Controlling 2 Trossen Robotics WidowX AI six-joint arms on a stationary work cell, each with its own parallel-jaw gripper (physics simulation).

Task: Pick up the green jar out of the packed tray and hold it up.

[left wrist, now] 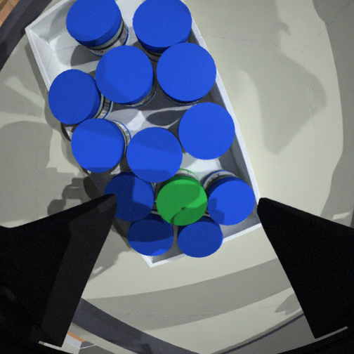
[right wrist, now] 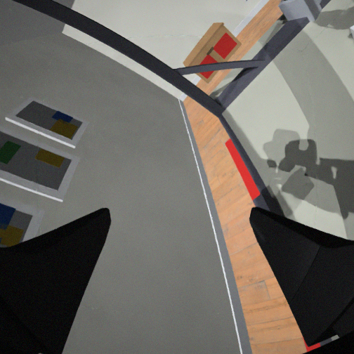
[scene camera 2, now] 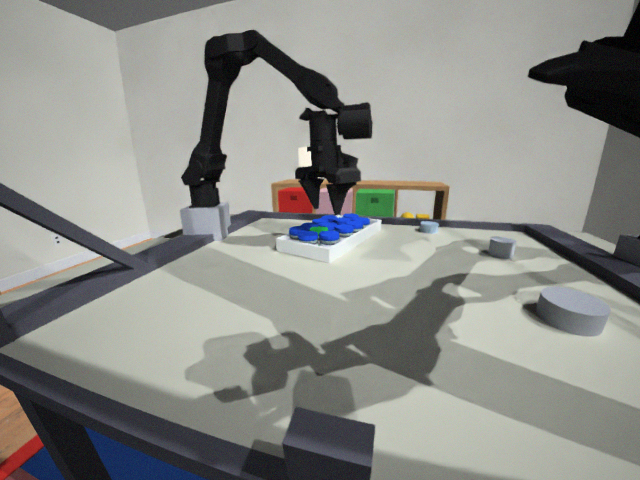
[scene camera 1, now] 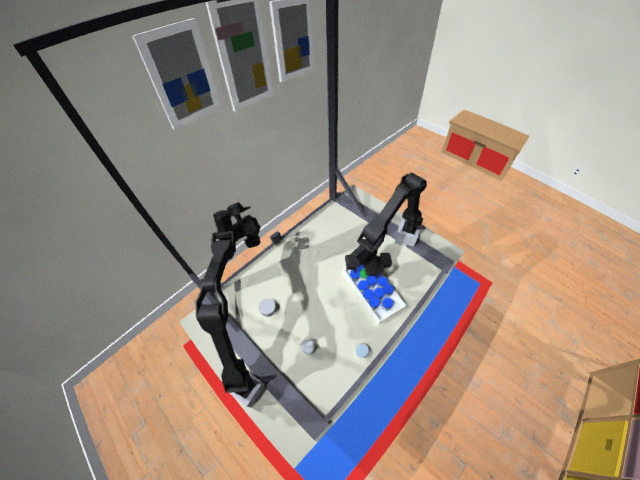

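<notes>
The green jar stands in the white tray near one short end, packed among several jars with blue lids. Blue lids lie on both sides of it and two more toward that end. My left gripper is open and empty, pointing down above the tray. In the left wrist view its fingertips stand on either side of the green lid's row, apart from the jar. My right gripper is open and empty, raised away from the tray, facing the wall.
A wide grey cylinder, a smaller grey cylinder and a pale blue one stand on the table. Dark frame rails edge the table, and an upright post rises behind it.
</notes>
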